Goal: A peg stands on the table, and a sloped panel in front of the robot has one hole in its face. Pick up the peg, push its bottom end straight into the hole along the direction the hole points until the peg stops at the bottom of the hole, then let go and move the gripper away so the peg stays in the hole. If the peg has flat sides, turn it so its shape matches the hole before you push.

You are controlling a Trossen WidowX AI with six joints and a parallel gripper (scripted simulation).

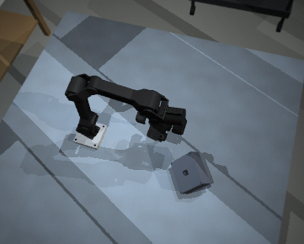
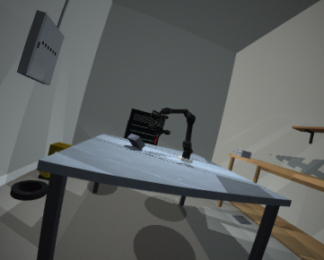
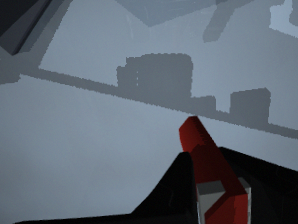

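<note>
Right now the dark sloped panel is 170 mm ahead of my gripper tip, 110 mm to the right of it and 70 mm below it. Also, from my gripper tip: red square-sided peg 20 mm above.
</note>
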